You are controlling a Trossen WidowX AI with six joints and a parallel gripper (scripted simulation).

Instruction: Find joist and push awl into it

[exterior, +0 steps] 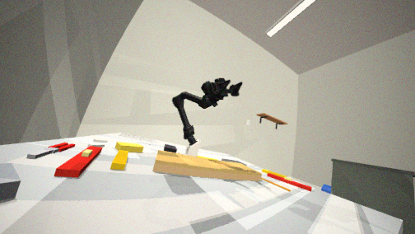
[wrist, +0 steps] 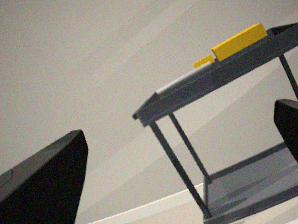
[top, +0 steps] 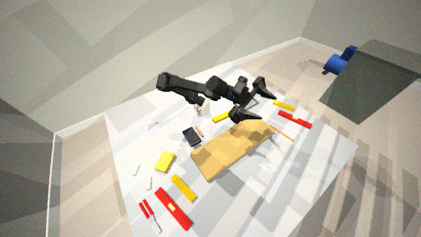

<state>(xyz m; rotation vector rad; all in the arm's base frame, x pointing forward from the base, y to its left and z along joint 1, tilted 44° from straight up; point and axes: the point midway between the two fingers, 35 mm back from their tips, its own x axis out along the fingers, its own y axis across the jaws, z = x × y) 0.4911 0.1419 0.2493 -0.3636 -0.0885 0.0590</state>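
Now: gripper tip 330 mm past the stud finder, 140 mm to the left of it and 420 mm above it. Round my gripper tip: awl: 310 mm behind, 70 mm to the right, 430 mm below; orange pencil: 40 mm ahead, 330 mm to the left, 430 mm below; grey-framed tray: 300 mm behind, 370 mm to the left, 420 mm below.
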